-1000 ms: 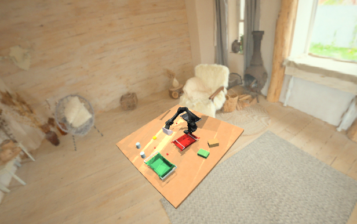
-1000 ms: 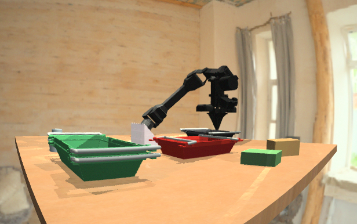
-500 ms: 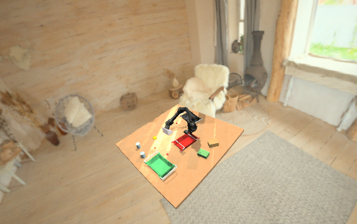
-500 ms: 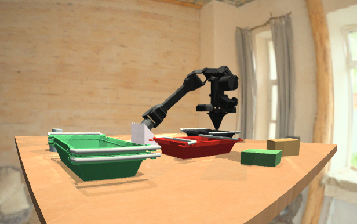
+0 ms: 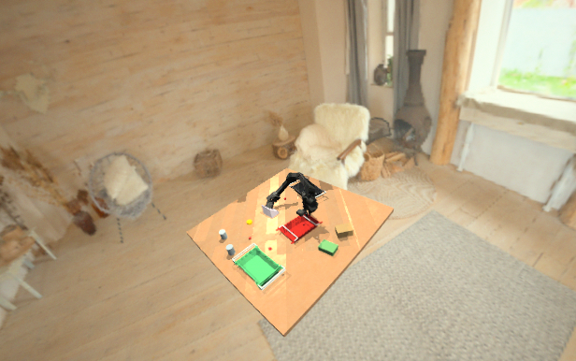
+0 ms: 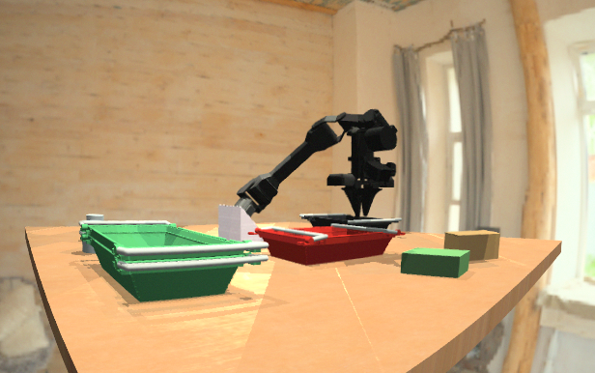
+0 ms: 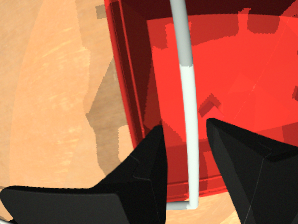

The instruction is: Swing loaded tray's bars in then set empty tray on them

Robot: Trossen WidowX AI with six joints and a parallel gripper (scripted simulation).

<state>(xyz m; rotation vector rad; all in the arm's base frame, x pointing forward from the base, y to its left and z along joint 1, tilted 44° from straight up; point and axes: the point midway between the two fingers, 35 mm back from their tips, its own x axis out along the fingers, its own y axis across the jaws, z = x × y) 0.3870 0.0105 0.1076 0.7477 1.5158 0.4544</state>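
Right now the black tray is 28 cm behind my gripper tip, 32 cm to the left of it and 5 cm below it. The rest, counted from my gripper tip: tan block 29 cm ahead, 6 cm to the left, 6 cm below; then green block 28 cm ahead, 13 cm to the right, 7 cm below.
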